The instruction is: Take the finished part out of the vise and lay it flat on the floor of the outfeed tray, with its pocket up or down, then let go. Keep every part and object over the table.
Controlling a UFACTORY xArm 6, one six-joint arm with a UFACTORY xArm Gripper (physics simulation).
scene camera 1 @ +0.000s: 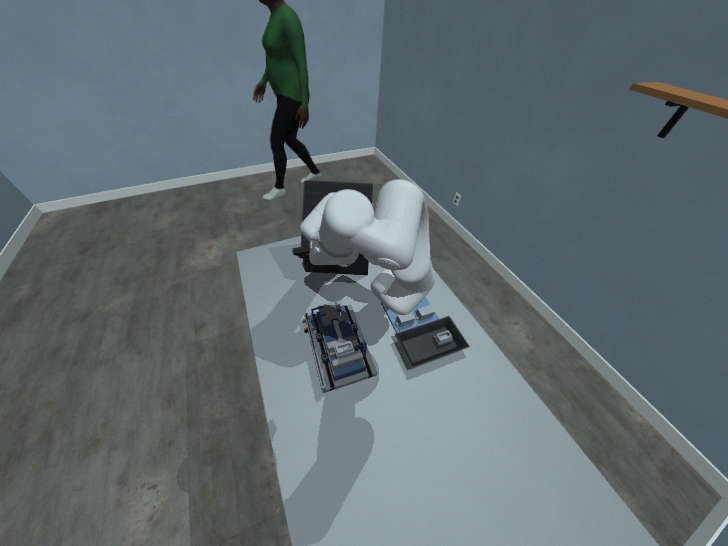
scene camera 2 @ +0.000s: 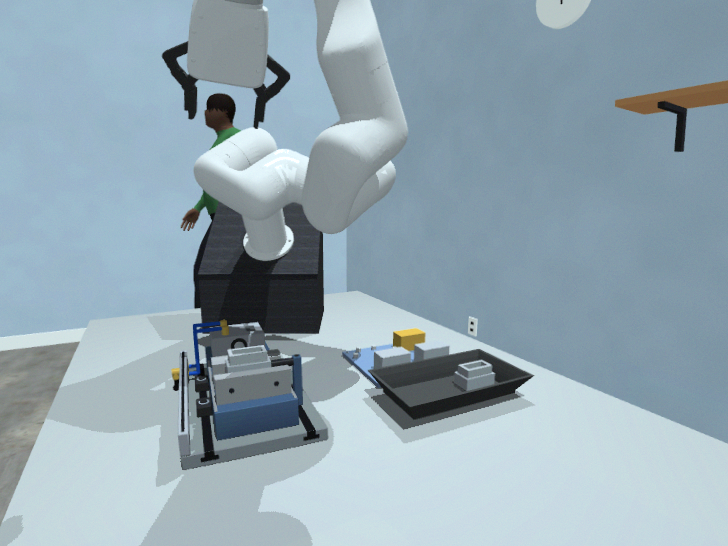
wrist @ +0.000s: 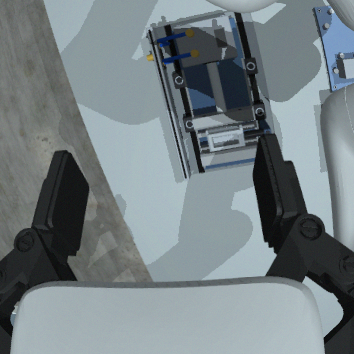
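Pixels of known places: gripper, fingertip midpoint: (scene camera 2: 224, 120) (wrist: 164, 160); arm's base, link origin: (scene camera 2: 268, 241).
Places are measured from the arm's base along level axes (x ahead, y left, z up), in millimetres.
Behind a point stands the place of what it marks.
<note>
The finished part (scene camera 1: 342, 349) @(x 450, y -207, z -119 mm) (scene camera 2: 247, 356) @(x 464, y -205, z -108 mm) (wrist: 225, 140) @(x 455, y -202, z -119 mm), light grey with its pocket up, sits between the jaws of the vise (scene camera 1: 346, 372) @(x 509, y -222, z -161 mm) (scene camera 2: 254, 416) @(x 512, y -215, z -174 mm) (wrist: 216, 90) @(x 374, y -187, z -134 mm). The dark outfeed tray (scene camera 1: 418, 348) @(x 537, y 59, z -208 mm) (scene camera 2: 421, 392) @(x 525, y 62, z -208 mm) stands to the right of the vise in both scene views, with another grey part (scene camera 1: 443, 336) @(x 549, y 162, z -186 mm) (scene camera 2: 475, 374) @(x 564, y 147, z -183 mm) in it, pocket up. My gripper (scene camera 2: 224, 120) @(x 370, y -197, z 221 mm) (wrist: 164, 160) @(x 370, y -197, z 221 mm) is open and empty, high above the table. In the wrist view the vise lies beyond the fingertips. In scene camera 1 the arm hides the fingers.
A blue plate (scene camera 2: 358, 356) @(x 325, y 65, z -212 mm) (wrist: 335, 55) @(x 387, y 57, z -212 mm) behind the tray carries grey blocks (scene camera 1: 405, 320) @(x 429, y 70, z -177 mm) (scene camera 2: 392, 358) @(x 433, y 70, z -180 mm) and a yellow block (scene camera 2: 408, 337) @(x 357, y 169, z -181 mm). Blue pipes with yellow tips (scene camera 2: 208, 326) (wrist: 176, 37) rise beside the vise's rear. A person (scene camera 1: 286, 58) (scene camera 2: 220, 123) is behind the black pedestal (scene camera 2: 258, 299) @(x 54, y -51, z -133 mm).
</note>
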